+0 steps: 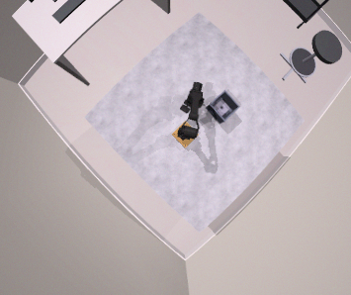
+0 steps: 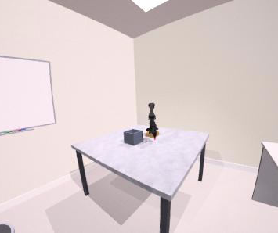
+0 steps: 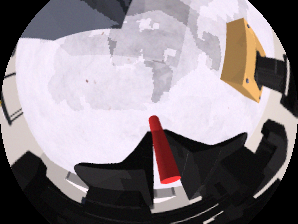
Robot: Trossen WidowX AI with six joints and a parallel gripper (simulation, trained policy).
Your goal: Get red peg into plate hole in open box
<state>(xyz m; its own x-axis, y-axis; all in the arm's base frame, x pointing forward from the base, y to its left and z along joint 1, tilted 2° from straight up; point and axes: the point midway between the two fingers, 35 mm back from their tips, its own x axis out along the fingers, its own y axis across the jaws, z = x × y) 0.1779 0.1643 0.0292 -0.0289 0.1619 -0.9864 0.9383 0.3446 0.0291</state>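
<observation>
Now: the light grey plate 170 mm ahead of my gripper tip, 190 mm to the right of it and 10 mm below it. The rest, counted from my gripper tip: red peg (20 mm above).
</observation>
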